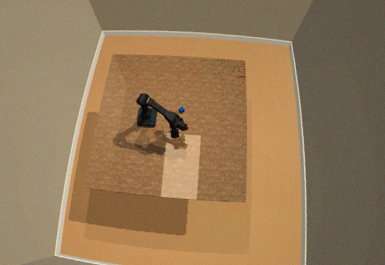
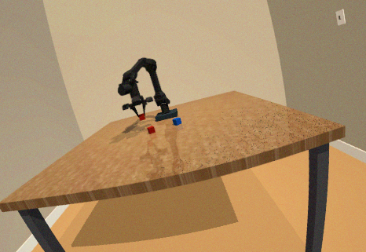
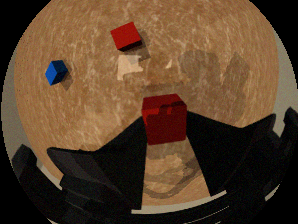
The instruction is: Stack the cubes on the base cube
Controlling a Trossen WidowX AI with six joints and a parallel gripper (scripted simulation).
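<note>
Right now my gripper tip is 20 cm to the right of the blue cube, 7 cm short of it and 7 cm above it. From my gripper tip the other things lie so: red cube (9 cm ahead, 7 cm below, 4 cm to the left).
</note>
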